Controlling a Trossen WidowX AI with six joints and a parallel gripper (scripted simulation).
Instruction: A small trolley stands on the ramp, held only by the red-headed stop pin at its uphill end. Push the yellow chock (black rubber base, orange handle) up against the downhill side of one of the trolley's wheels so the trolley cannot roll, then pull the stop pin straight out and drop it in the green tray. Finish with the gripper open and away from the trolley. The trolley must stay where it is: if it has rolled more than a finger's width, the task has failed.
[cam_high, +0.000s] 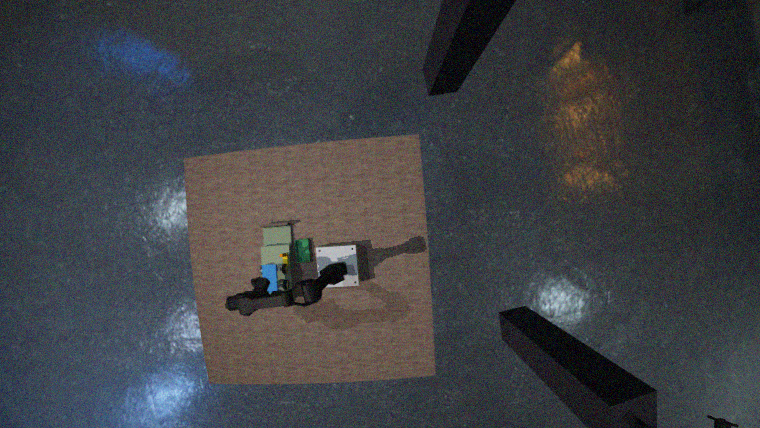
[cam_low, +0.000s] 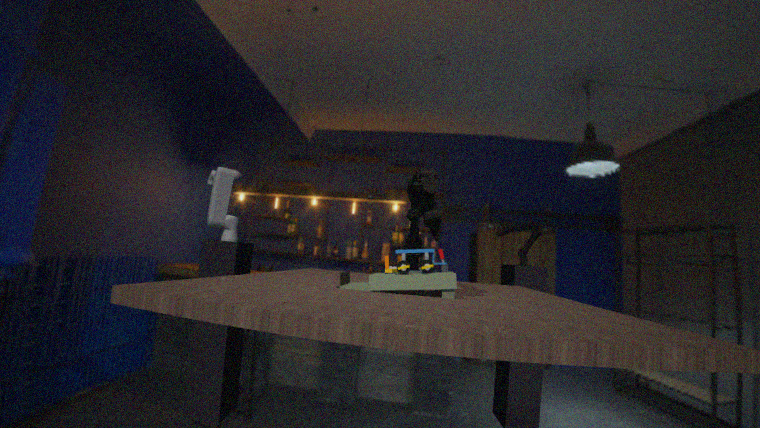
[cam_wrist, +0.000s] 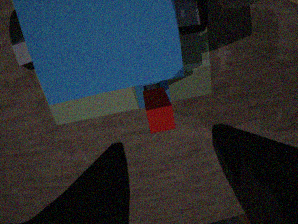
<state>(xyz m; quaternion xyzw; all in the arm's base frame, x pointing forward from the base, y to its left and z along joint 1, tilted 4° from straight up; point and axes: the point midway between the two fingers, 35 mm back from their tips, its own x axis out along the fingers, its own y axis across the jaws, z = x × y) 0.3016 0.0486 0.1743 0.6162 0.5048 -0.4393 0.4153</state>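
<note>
Right now the stop pin is 70 mm below my gripper tip and 20 mm to the left of it. Also, from my gripper tip: yellow chock: 150 mm to the right, 110 mm below, 50 mm behind; blue trolley: 80 mm below, 70 mm to the right, 10 mm ahead; ramp: 150 mm below, 80 mm to the right, 10 mm ahead.
</note>
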